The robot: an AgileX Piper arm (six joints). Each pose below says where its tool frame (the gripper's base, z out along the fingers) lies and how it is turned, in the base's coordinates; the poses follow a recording.
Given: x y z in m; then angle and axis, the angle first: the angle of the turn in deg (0 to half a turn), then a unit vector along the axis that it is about.
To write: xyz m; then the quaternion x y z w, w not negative. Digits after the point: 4 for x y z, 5 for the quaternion.
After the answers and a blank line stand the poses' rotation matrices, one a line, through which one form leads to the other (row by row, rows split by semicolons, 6 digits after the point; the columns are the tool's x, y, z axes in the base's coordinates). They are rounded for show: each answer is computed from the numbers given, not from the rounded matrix.
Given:
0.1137 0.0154 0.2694 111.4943 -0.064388 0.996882 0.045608
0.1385 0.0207 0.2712 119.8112 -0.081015 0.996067 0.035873
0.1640 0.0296 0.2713 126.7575 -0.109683 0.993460 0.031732
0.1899 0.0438 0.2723 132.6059 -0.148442 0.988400 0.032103
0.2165 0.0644 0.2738 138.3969 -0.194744 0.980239 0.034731
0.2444 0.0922 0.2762 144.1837 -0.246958 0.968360 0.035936
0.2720 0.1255 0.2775 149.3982 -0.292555 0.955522 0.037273
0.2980 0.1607 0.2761 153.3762 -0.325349 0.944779 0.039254
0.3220 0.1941 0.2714 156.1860 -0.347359 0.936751 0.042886
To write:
0.1137 0.0154 0.2694 -0.05322 0.82398 0.03770 0.56285
0.1385 0.0207 0.2712 -0.07009 0.86180 0.03104 0.50143
0.1640 0.0296 0.2713 -0.09806 0.88814 0.02837 0.44809
0.1899 0.0438 0.2723 -0.13593 0.90506 0.02940 0.40190
0.2165 0.0644 0.2738 -0.18205 0.91634 0.03247 0.35513
0.2444 0.0922 0.2762 -0.23499 0.92144 0.03419 0.30749
0.2720 0.1255 0.2775 -0.28218 0.92165 0.03595 0.26389
0.2980 0.1607 0.2761 -0.31661 0.91939 0.03820 0.23025
0.3220 0.1941 0.2714 -0.33989 0.91660 0.04196 0.20632

-0.360744 -0.130142 0.923540; -0.045270 0.991493 0.122035; -0.931566 0.002215 -0.363566
-0.487317 -0.151940 0.859905; -0.089688 0.988247 0.123790; -0.868607 -0.016798 -0.495217
-0.579200 -0.199597 0.790373; -0.148751 0.979161 0.138265; -0.801499 -0.037486 -0.596820
-0.640000 -0.269671 0.719498; -0.222414 0.961320 0.162468; -0.735481 -0.056047 -0.675223
-0.681478 -0.356700 0.639025; -0.310580 0.931607 0.188806; -0.662667 -0.069802 -0.745654
-0.700454 -0.454095 0.550602; -0.412036 0.887218 0.207534; -0.582744 -0.081500 -0.808559
-0.701469 -0.539127 0.466136; -0.501178 0.838158 0.215201; -0.506716 -0.082660 -0.858141
-0.693488 -0.599764 0.399196; -0.564582 0.796601 0.216039; -0.447573 -0.075558 -0.891050
-0.683817 -0.640391 0.349706; -0.605759 0.765434 0.217179; -0.406756 -0.063326 -0.911339

